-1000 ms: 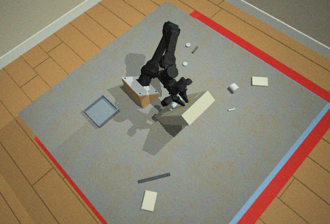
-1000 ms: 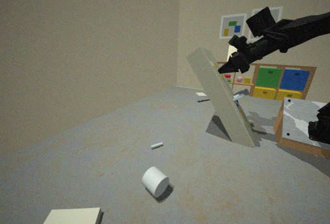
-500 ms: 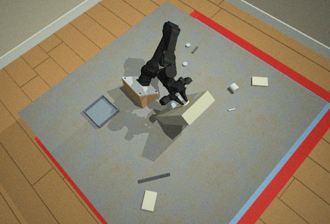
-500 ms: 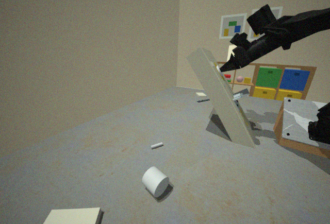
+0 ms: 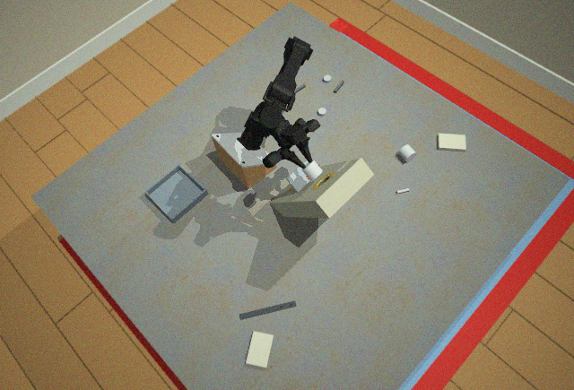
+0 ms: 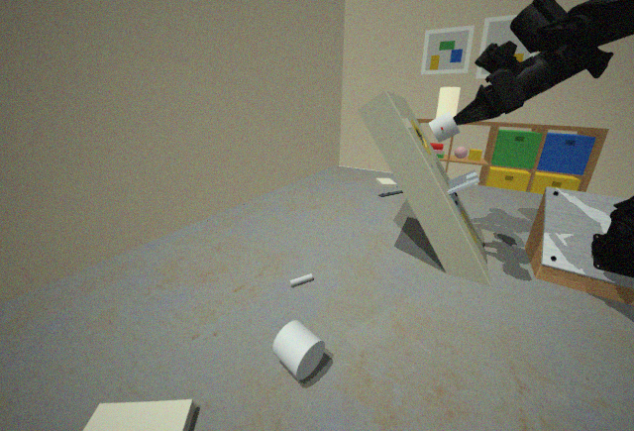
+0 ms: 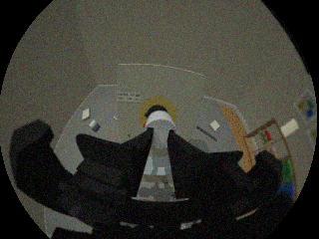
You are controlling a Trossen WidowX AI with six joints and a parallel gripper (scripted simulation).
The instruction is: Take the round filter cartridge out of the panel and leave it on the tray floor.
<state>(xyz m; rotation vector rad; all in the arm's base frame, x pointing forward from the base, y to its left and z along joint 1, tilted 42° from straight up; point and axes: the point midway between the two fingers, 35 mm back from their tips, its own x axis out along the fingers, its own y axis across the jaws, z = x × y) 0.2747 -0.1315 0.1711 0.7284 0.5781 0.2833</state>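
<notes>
Now: gripper tip 10 mm short of the round filter cartridge and 10 mm above it. Round my gripper tip: grey-blue tray 350 mm behind, 310 mm to the right, 250 mm below; cream service panel 20 mm ahead, 10 mm to the left, 110 mm below.
</notes>
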